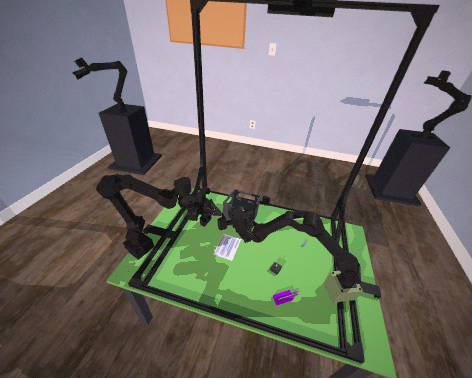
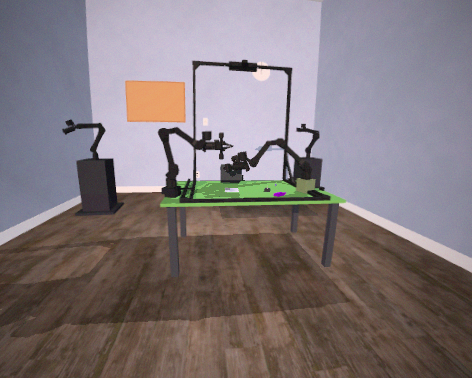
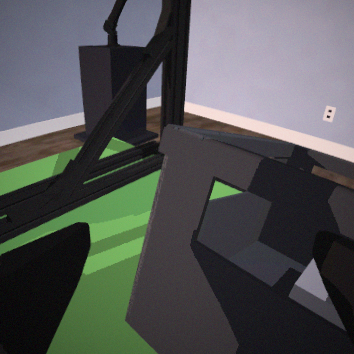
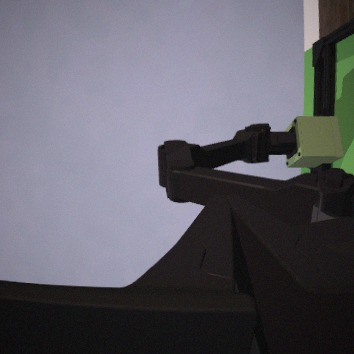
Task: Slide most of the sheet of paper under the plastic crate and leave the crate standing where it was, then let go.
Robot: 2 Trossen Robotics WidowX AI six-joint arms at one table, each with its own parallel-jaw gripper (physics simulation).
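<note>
The dark grey plastic crate [image 1: 245, 202] [image 2: 228, 175] [image 3: 182, 218] stands at the back of the green table [image 1: 234, 281]. The white printed sheet of paper [image 1: 227, 246] [image 2: 231, 190] lies flat on the table in front of the crate; none of it shows under the crate. My left gripper [image 1: 233, 222] [image 2: 238, 162] [image 3: 203, 238] is open, with its fingers on either side of the crate's near corner. I cannot tell whether they touch it. My right gripper [image 1: 214, 213] [image 2: 230, 145] [image 4: 223, 206] is shut and empty. It hangs in the air to the left of the crate.
A small black cube [image 1: 275, 268], a purple object [image 1: 284, 296] and a tiny blue piece [image 1: 303, 244] lie on the table to the right of the paper. An olive box [image 1: 341, 286] sits at the left arm's base. Black frame rails [image 1: 159, 255] and gantry posts [image 1: 200, 112] border the work area.
</note>
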